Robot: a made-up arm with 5 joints. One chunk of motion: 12 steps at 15 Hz.
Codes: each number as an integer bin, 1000 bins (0 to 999) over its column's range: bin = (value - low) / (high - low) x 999, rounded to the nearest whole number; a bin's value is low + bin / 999 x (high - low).
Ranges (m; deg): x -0.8..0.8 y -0.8..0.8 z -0.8..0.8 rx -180..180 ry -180..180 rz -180..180
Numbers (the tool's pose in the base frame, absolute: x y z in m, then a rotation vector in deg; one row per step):
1: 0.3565 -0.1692 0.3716 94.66 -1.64 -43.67
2: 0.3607 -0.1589 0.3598 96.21 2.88 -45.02
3: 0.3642 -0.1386 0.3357 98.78 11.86 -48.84
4: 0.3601 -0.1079 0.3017 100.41 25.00 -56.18
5: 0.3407 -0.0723 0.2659 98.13 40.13 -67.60
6: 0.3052 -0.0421 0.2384 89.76 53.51 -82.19
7: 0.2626 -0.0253 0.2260 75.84 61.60 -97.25
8: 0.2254 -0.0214 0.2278 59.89 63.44 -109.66
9: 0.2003 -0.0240 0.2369 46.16 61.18 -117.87
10: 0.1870 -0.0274 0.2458 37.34 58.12 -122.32
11: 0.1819 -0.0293 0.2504 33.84 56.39 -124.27
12: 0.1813 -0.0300 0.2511 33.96 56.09 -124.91
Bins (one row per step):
1: 722 394 732 762 495 378
2: 725 400 724 766 507 375
3: 727 413 709 774 532 364
4: 724 432 688 778 569 344
5: 712 454 666 772 611 312
6: 690 473 648 749 648 271
7: 663 484 641 710 670 230
8: 640 486 642 666 676 195
9: 625 485 647 628 669 172
10: 616 482 653 603 661 160
11: 613 481 656 593 656 155
12: 613 481 656 594 655 153

